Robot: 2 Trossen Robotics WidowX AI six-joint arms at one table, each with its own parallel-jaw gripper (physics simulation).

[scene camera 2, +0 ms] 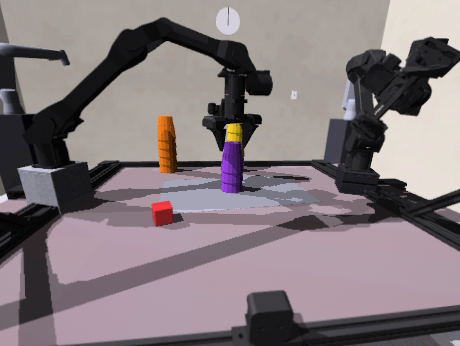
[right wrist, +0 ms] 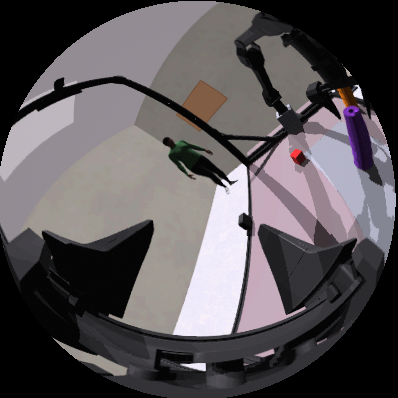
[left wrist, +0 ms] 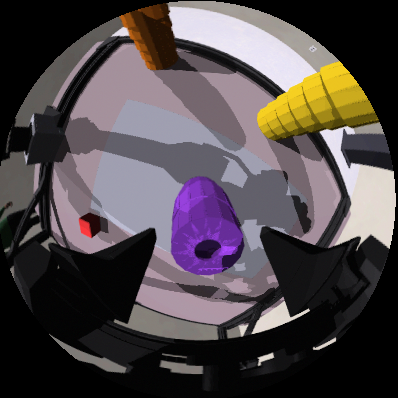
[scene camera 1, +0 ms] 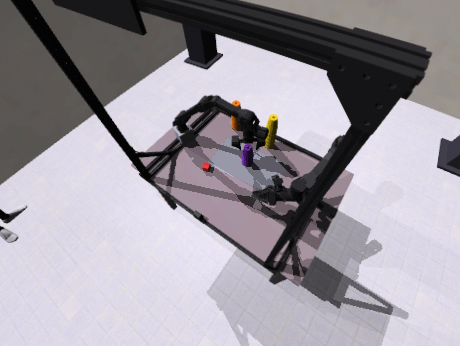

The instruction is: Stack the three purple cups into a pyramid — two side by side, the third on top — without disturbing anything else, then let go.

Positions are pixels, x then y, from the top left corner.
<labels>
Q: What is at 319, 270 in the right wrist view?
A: My right gripper.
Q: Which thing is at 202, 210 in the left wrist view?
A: A purple cup.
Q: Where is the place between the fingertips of my left gripper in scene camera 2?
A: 233, 149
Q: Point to a pale blue mat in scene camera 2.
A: At 188, 195
</labels>
